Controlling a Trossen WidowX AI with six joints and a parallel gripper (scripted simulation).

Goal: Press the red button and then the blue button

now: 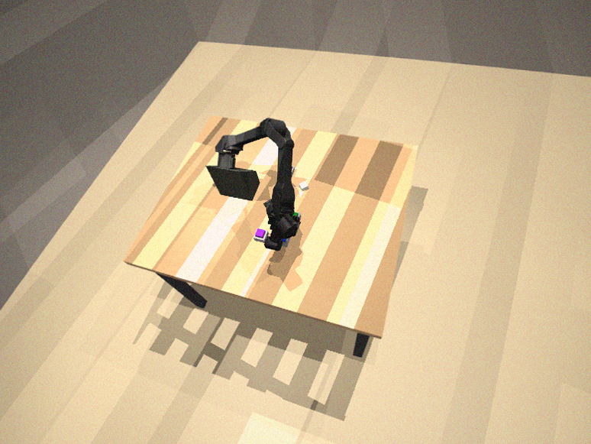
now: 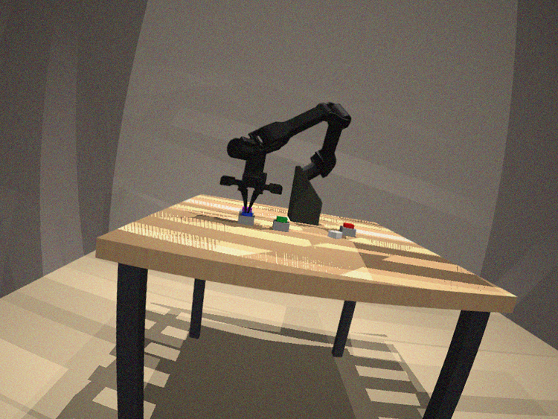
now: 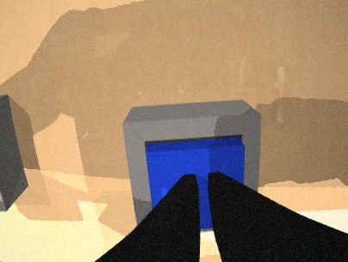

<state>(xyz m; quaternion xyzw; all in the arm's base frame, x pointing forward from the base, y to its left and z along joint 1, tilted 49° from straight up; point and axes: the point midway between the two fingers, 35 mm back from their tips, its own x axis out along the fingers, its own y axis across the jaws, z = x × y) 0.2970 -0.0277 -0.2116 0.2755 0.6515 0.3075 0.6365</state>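
The blue button lies 10 mm below my gripper tip. From my gripper tip the other things lie so: green button (10 mm ahead, 110 mm to the left); then white block (10 mm behind, 280 mm to the left, 20 mm below); then purple button (100 mm behind, 10 mm to the right).
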